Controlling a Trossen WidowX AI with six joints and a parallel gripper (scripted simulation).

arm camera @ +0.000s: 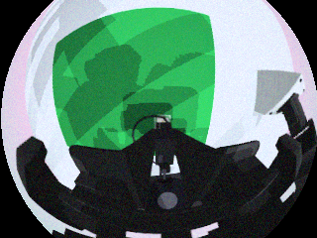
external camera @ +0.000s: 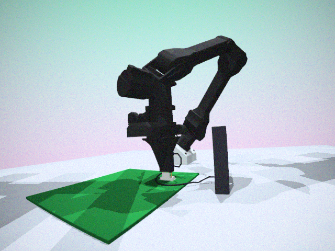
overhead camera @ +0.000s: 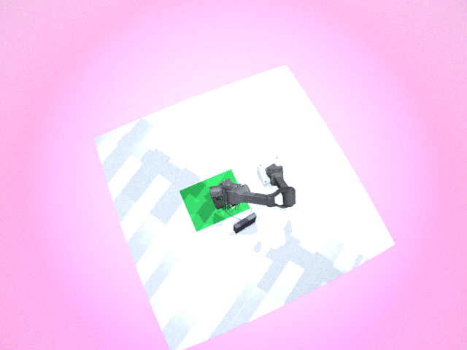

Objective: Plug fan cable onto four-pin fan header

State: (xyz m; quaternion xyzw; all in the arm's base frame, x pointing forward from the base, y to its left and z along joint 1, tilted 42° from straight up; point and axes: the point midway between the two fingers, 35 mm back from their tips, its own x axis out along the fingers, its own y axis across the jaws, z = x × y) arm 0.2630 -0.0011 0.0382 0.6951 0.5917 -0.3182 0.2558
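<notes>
My gripper tip is now 70 mm to the left of the green board, 70 mm short of it and 50 mm above it. The rest, counted from my gripper tip: black fan plug: 10 mm to the left, 10 mm above; then fan: 130 mm to the left, 20 mm above, 10 mm ahead.
</notes>
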